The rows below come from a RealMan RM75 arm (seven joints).
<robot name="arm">
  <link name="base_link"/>
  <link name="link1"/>
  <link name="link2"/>
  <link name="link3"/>
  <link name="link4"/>
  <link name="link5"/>
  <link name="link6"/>
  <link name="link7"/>
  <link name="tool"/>
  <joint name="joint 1" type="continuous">
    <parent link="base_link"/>
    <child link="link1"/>
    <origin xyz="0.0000 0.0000 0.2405" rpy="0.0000 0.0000 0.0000"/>
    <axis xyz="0 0 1"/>
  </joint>
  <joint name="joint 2" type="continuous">
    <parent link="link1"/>
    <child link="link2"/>
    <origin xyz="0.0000 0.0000 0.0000" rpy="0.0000 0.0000 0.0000"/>
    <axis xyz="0 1 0"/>
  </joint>
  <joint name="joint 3" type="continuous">
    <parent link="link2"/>
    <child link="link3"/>
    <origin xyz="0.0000 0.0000 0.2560" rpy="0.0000 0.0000 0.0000"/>
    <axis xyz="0 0 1"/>
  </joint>
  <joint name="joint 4" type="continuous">
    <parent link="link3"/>
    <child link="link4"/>
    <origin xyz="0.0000 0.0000 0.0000" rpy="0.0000 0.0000 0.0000"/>
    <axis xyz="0 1 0"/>
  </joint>
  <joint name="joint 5" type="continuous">
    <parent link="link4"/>
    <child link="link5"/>
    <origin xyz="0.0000 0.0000 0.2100" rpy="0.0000 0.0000 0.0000"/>
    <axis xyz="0 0 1"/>
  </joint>
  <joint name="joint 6" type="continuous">
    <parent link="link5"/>
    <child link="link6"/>
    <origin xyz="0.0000 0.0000 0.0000" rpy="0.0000 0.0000 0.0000"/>
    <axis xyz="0 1 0"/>
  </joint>
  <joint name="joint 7" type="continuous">
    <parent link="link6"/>
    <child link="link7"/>
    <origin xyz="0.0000 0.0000 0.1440" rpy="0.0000 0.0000 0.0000"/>
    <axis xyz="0 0 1"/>
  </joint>
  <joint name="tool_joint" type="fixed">
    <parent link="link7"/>
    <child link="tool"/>
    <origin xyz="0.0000 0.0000 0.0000" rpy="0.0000 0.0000 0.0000"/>
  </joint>
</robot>
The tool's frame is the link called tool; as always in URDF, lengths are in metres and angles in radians. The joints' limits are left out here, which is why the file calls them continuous.
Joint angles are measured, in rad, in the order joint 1, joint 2, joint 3, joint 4, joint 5, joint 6, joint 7. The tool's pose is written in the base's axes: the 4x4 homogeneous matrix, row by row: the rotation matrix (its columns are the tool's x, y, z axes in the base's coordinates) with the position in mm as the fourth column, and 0 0 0 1 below. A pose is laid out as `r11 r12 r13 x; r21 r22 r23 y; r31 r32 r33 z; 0 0 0 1`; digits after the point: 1 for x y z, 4 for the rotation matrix.
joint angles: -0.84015 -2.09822 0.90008 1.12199 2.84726 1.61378 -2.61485
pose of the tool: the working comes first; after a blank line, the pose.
Where each joint sits with the arm in this pose, in the base's axes (m; each line is computed from the numbers above, not from the rounded line before):
joint 1: 0.0000 0.0000 0.2405
joint 2: 0.0000 0.0000 0.2405
joint 3: -0.1476 0.1647 0.1117
joint 4: -0.1476 0.1647 0.1117
joint 5: -0.1293 0.3664 0.1674
joint 6: -0.1293 0.3664 0.1674
joint 7: -0.1934 0.4002 0.0430
the tool: -0.1934 0.4002 0.0430

0.5078 0.7374 -0.4455 -193.4; 0.8610 -0.4511 0.2347 400.2; -0.0279 -0.5028 -0.8640 43.0; 0 0 0 1
